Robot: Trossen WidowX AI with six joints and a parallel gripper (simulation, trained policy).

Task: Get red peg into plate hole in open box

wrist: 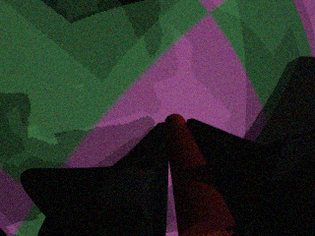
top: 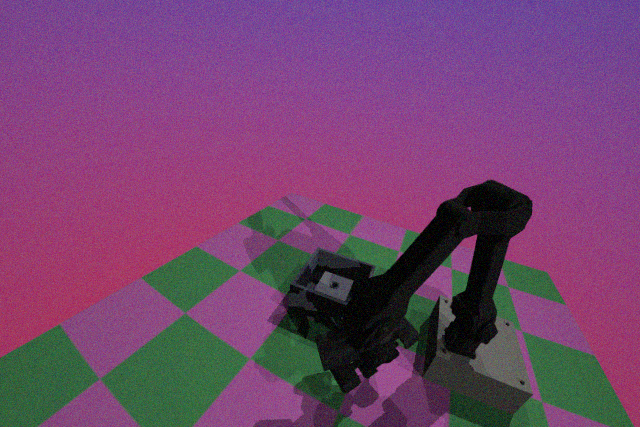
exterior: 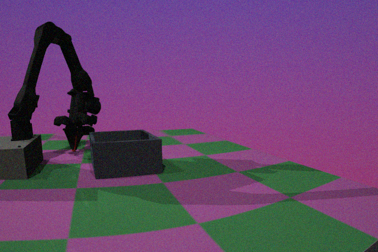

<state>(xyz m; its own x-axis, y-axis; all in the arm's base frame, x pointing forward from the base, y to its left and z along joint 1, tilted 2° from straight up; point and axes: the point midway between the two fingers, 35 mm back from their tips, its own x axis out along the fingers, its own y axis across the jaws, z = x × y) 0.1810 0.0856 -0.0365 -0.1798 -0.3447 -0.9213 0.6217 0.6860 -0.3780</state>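
The grey plate lies 170 mm to the right of my gripper tip, 150 mm ahead of it and 20 mm above it. Also, from my gripper tip: dark box 170 mm to the right, 150 mm ahead; then red peg 30 mm above, 10 mm to the left, 10 mm ahead.
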